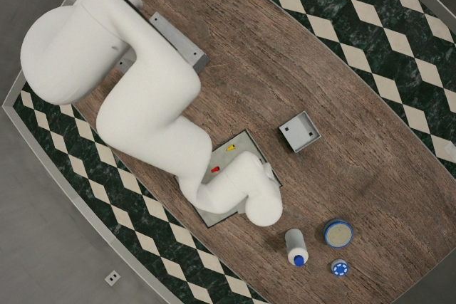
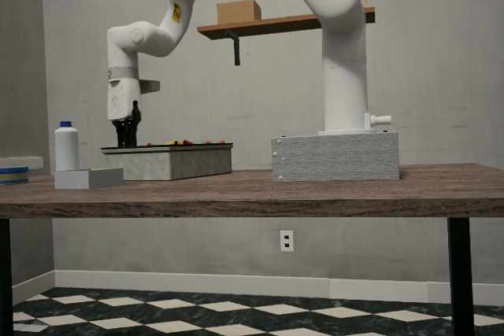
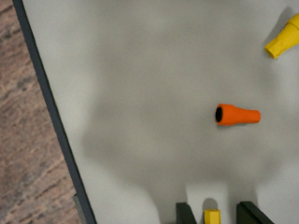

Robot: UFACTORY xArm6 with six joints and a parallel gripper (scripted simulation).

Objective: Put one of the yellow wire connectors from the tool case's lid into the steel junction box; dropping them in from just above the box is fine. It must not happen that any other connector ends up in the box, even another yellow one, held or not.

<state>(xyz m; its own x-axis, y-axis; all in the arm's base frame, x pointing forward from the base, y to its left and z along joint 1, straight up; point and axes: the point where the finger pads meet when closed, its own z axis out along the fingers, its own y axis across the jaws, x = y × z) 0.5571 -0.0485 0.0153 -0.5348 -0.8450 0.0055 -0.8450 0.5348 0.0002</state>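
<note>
Right now the tool case is 11 cm to the right of my hand, 7 cm behind it and 4 cm below it. The rest, counted from my hand: red connector (13 cm behind, 10 cm to the right, 1 cm below); yellow wire connector (14 cm behind, 1 cm to the right, 1 cm below).
</note>
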